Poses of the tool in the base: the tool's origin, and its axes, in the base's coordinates. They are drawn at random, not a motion.
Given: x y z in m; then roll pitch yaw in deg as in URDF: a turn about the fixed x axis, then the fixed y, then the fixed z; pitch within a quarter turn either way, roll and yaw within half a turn.
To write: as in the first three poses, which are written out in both.
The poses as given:
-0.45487 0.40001 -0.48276 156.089 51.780 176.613
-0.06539 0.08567 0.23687 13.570 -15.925 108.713
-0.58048 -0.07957 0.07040 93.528 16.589 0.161
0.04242 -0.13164 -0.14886 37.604 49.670 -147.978
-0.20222 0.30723 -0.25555 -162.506 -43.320 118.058
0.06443 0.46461 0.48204 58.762 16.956 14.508
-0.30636 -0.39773 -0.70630 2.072 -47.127 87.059
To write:
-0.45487 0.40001 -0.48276 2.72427 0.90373 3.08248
-0.06539 0.08567 0.23687 0.23684 -0.27794 1.89740
-0.58048 -0.07957 0.07040 1.63237 0.28953 0.00281
0.04242 -0.13164 -0.14886 0.65631 0.86691 -2.58270
-0.20222 0.30723 -0.25555 -2.83626 -0.75608 2.06050
0.06443 0.46461 0.48204 1.02559 0.29594 0.25321
-0.30636 -0.39773 -0.70630 0.03616 -0.82252 1.51947

